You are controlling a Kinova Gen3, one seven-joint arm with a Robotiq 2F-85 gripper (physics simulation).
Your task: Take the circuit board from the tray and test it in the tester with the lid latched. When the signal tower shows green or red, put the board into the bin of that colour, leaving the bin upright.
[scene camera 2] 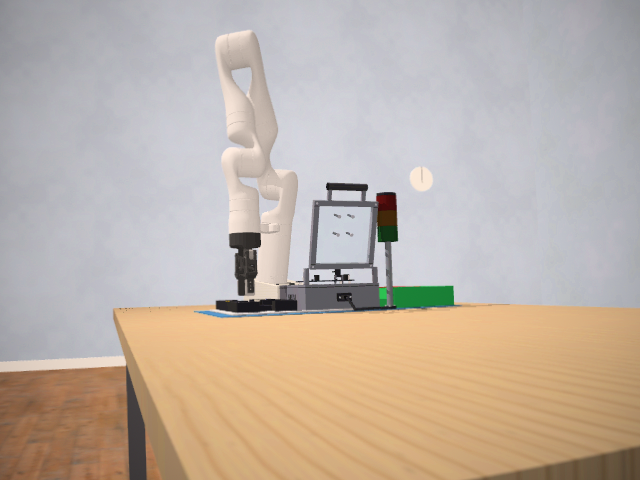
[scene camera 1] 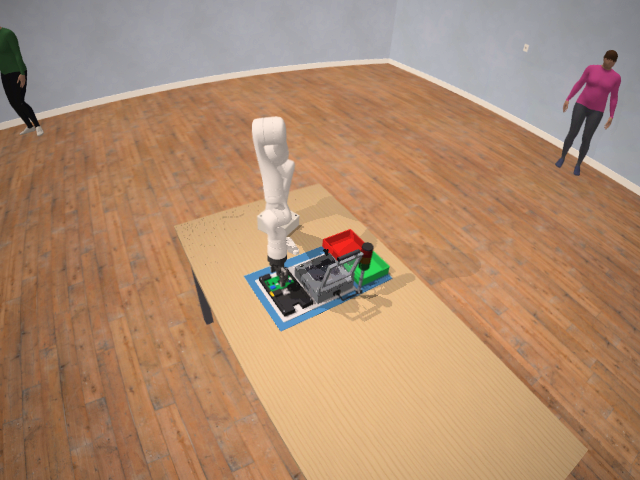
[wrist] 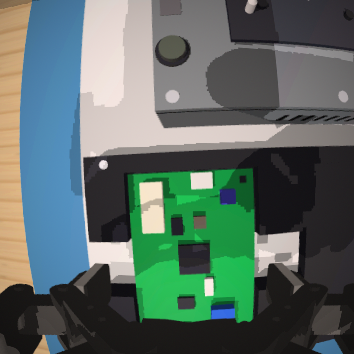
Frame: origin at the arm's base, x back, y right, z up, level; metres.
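Seen in the pictures: gripper, between the fingertips: (scene camera 2: 246,295) (scene camera 1: 277,279) (wrist: 188,282); arm's base, origin of its link: (scene camera 2: 271,281).
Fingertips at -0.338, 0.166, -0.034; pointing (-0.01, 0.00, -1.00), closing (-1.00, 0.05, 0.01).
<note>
Offsets run from my fingertips to a thing's top centre, as dx, dy, dz. "pt": to the spot under its first point. Level surfaces: height alone.
The green circuit board @(-0.004, -0.004, -0.010) (scene camera 1: 270,283) (wrist: 160,262) lies in the left pocket of the black tray (scene camera 1: 295,303) (scene camera 2: 232,305) (wrist: 107,200). My gripper (scene camera 1: 282,284) (scene camera 2: 246,295) (wrist: 188,282) is open and empty, pointing down low over the board; its fingers stand on either side of the board's near part in the wrist view. The grey tester (scene camera 1: 321,293) (scene camera 2: 325,299) (wrist: 200,30) has its framed clear lid @(-0.190, -0.173, +0.189) (scene camera 2: 341,242) raised. The signal tower @(pt -0.217, -0.258, +0.193) (scene camera 1: 366,255) (scene camera 2: 387,217) shows no lit colour. The red bin @(+0.039, -0.375, +0.009) (scene camera 1: 343,245) and green bin @(-0.111, -0.374, +0.009) (scene camera 1: 379,268) (scene camera 2: 423,296) are upright. The board's near edge is hidden in the wrist view.
The tray stands beside the tester on a blue-bordered mat @(dz -0.036) (scene camera 1: 281,326) (wrist: 50,125). A round button @(pt +0.001, -0.113, +0.027) (wrist: 172,49) is on the tester's corner. The tower stands close to the tester and green bin. Two people (scene camera 1: 11,77) (scene camera 1: 594,93) stand on the floor away from the table.
</note>
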